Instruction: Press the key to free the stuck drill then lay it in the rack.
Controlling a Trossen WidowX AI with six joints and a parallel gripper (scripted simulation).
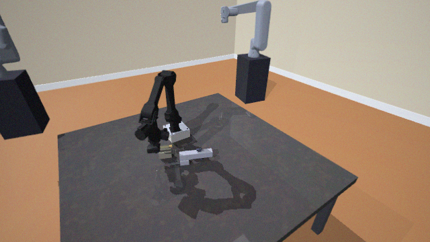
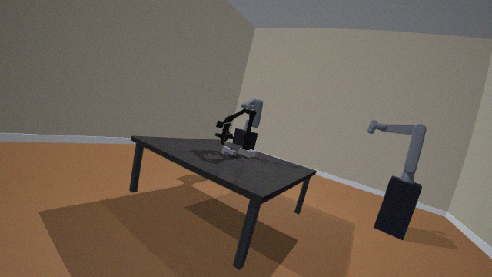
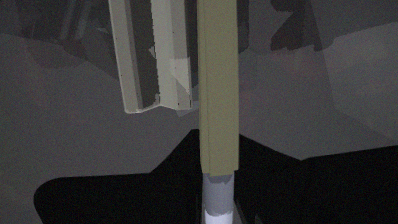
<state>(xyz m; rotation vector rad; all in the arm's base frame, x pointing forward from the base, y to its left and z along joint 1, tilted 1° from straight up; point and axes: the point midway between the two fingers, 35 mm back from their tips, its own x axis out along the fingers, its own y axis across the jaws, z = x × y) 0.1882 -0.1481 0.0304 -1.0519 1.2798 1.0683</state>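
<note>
The rack lies 50 mm to the left of my gripper tip, 40 mm below it and 20 mm behind it. Round my gripper tip: small key: 220 mm to the left, 90 mm ahead, 10 mm below; then drill: 40 mm to the left, 30 mm above, 10 mm ahead; then grey housing block: 200 mm to the left, 90 mm ahead, 20 mm below.
</note>
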